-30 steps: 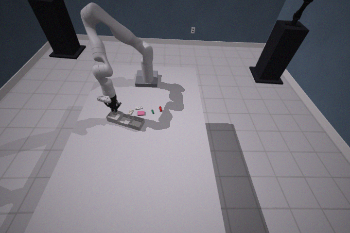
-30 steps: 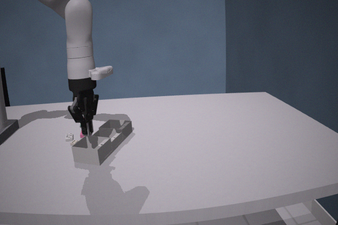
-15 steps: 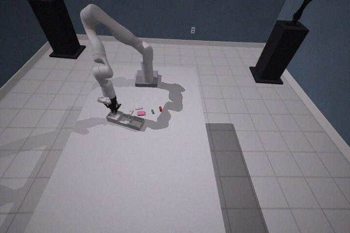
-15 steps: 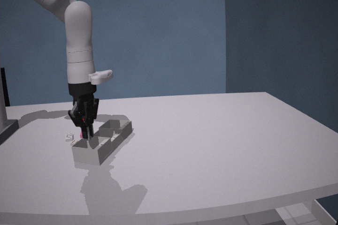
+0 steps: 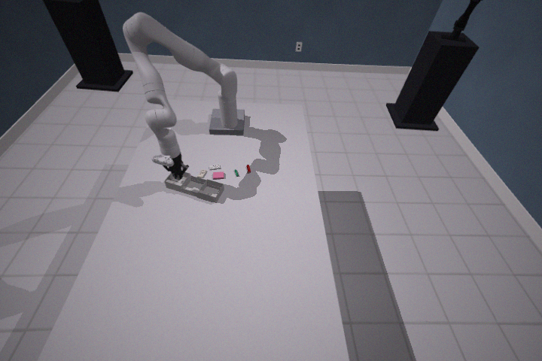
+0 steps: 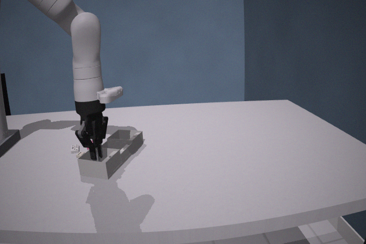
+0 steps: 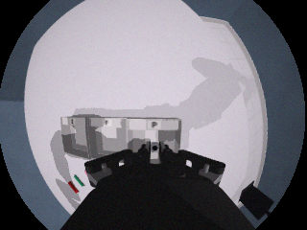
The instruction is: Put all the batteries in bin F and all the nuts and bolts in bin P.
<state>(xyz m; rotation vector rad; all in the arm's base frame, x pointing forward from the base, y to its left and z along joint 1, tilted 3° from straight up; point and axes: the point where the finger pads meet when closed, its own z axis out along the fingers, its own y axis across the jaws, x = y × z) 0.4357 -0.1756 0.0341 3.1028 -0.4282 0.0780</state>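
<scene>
The red battery lies 120 mm behind my hand, 310 mm to the left of it and 40 mm below it. Round my hand: grey nut: 20 mm below; cream domino-like tile: 60 mm behind, 90 mm to the left, 50 mm below; grey three-part bin: 30 mm ahead, 80 mm to the left, 30 mm below.
</scene>
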